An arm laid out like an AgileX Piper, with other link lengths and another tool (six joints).
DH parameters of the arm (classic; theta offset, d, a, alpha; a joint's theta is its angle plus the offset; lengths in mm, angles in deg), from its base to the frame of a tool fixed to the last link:
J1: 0 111.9 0 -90
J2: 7.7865 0 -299.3 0
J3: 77.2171 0 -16.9 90
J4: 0 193.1 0 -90
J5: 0 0 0 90
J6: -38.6 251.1 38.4 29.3
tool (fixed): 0 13.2 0 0
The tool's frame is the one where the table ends.
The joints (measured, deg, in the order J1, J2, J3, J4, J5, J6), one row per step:
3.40 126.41 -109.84 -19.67 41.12 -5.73
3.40 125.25 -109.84 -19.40 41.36 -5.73
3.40 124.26 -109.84 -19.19 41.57 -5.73
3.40 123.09 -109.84 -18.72 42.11 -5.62
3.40 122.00 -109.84 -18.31 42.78 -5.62
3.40 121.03 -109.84 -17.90 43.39 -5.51
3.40 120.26 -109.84 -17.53 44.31 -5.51
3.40 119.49 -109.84 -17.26 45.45 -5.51
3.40 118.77 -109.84 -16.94 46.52 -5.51
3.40 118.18 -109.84 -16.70 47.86 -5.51
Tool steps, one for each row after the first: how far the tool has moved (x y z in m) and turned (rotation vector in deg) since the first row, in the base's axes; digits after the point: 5 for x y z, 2 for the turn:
-0.00095 0.00048 0.01007 0.30 -0.92 -0.13
-0.00192 0.00083 0.01865 0.55 -1.70 -0.23
-0.00446 0.00157 0.02764 1.09 -2.35 -0.57
-0.00752 0.00197 0.03562 1.49 -2.78 -0.84
-0.01046 0.00251 0.04250 1.97 -3.17 -1.16
-0.01445 0.00258 0.04679 2.29 -3.04 -1.49
-0.01928 0.00215 0.05062 2.49 -2.72 -1.86
-0.02390 0.00200 0.05405 2.76 -2.40 -2.21
-0.02946 0.00138 0.05573 2.91 -1.70 -2.64

